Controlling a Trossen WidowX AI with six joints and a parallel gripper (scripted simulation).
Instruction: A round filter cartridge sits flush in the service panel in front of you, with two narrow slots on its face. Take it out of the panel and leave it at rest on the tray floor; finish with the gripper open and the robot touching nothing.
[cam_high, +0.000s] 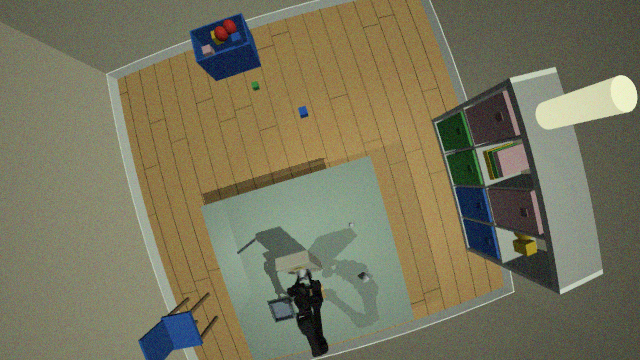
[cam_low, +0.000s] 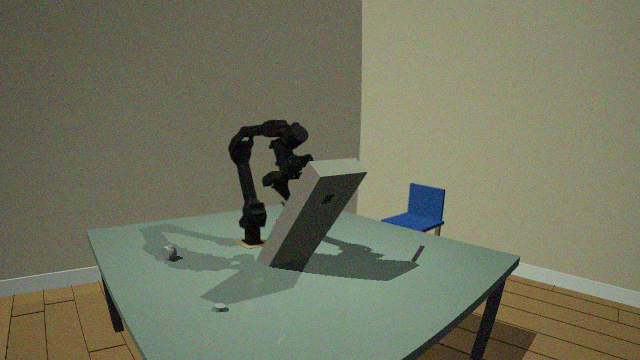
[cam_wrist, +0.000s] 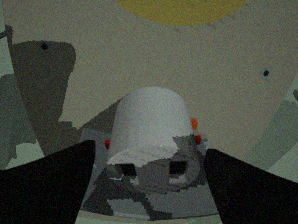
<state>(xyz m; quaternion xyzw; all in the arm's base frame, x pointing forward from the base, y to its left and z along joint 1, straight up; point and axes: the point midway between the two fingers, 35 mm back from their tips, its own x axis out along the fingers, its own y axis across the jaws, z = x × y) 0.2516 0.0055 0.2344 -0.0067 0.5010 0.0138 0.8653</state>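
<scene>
Now: the grey square tray 33 cm behind my gripper tip, 28 cm to the left of it and 20 cm below it. The rest, counted from my gripper tip: small grey lump: 24 cm behind, 38 cm to the right, 18 cm below; then round filter cartridge: right at my gripper tip.
</scene>
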